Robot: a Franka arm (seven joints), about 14 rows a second.
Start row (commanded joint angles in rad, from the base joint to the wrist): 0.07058 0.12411 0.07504 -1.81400 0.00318 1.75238 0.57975
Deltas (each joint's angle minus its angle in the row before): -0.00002 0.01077 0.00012 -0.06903 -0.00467 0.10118 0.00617; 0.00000 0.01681 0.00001 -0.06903 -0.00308 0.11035 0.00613; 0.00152 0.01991 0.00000 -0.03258 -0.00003 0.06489 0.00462; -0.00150 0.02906 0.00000 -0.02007 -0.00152 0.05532 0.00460; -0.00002 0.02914 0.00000 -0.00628 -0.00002 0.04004 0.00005; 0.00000 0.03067 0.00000 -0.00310 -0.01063 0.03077 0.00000; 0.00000 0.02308 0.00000 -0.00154 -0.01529 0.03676 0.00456; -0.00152 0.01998 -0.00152 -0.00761 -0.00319 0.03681 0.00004; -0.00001 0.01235 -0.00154 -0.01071 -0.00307 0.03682 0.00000; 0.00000 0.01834 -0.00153 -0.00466 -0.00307 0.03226 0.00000; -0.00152 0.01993 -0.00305 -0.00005 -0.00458 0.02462 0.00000; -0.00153 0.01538 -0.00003 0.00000 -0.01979 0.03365 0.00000
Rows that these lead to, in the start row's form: 0.07056 0.13488 0.07516 -1.88303 -0.00149 1.85356 0.58592; 0.07056 0.15169 0.07517 -1.95206 -0.00457 1.96391 0.59205; 0.07208 0.17160 0.07517 -1.98464 -0.00460 2.02880 0.59667; 0.07058 0.20066 0.07517 -2.00471 -0.00612 2.08412 0.60127; 0.07056 0.22980 0.07517 -2.01099 -0.00614 2.12416 0.60132; 0.07056 0.26047 0.07517 -2.01409 -0.01677 2.15493 0.60132; 0.07056 0.28355 0.07517 -2.01563 -0.03206 2.19169 0.60588; 0.06904 0.30353 0.07365 -2.02324 -0.03525 2.22850 0.60592; 0.06903 0.31588 0.07211 -2.03395 -0.03832 2.26532 0.60592; 0.06903 0.33422 0.07058 -2.03861 -0.04139 2.29758 0.60592; 0.06751 0.35415 0.06753 -2.03866 -0.04597 2.32220 0.60592; 0.06598 0.36953 0.06750 -2.03866 -0.06576 2.35585 0.60592
